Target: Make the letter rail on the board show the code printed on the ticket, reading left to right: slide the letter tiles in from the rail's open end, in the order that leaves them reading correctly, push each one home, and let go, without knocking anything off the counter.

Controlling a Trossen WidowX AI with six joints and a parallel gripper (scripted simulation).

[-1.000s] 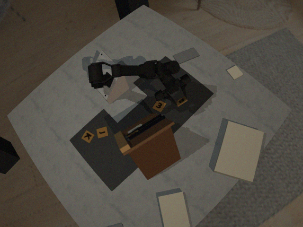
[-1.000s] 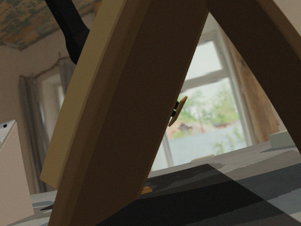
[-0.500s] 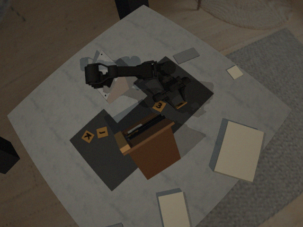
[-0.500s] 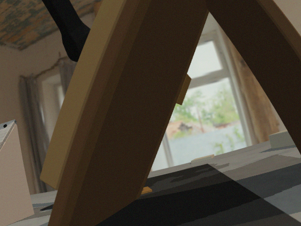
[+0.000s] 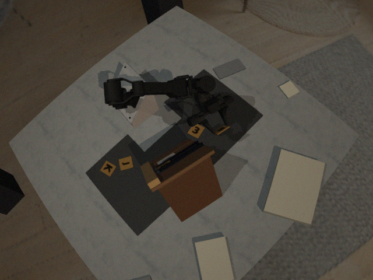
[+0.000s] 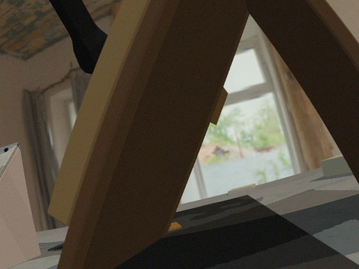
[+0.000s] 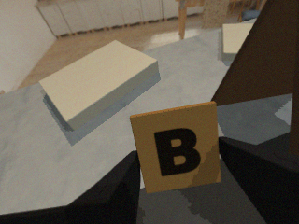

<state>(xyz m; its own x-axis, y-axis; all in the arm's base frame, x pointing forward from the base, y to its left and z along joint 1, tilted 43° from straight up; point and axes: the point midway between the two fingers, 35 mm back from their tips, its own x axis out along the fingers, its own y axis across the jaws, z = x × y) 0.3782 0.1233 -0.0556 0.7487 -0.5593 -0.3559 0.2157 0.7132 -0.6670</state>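
The white ticket lies 100 mm behind my gripper tip, 210 mm to the right of it and 80 mm below it. The rest, counted from my gripper tip: cream block (360 mm ahead, 80 mm to the left, 160 mm below); then dark mat (200 mm behind, 130 mm to the right, 180 mm below); then cream pad (50 mm ahead, 460 mm to the left, 170 mm below).
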